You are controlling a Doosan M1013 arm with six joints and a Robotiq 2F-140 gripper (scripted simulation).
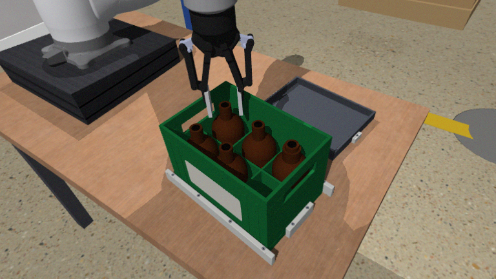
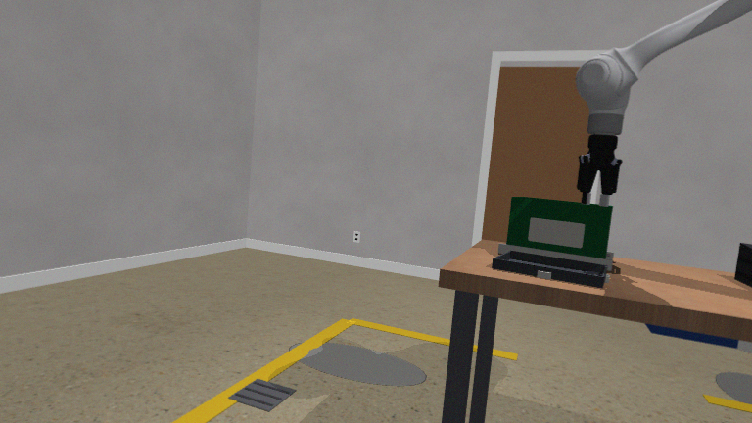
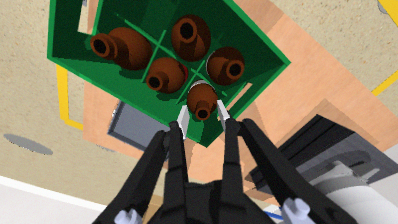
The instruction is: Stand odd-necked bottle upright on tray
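The crate is 90 mm below my hand, 80 mm ahead of it and 60 mm to the right of it. From my hand the other things lie so: grey tray (220 mm to the left, 160 mm below, 110 mm ahead).
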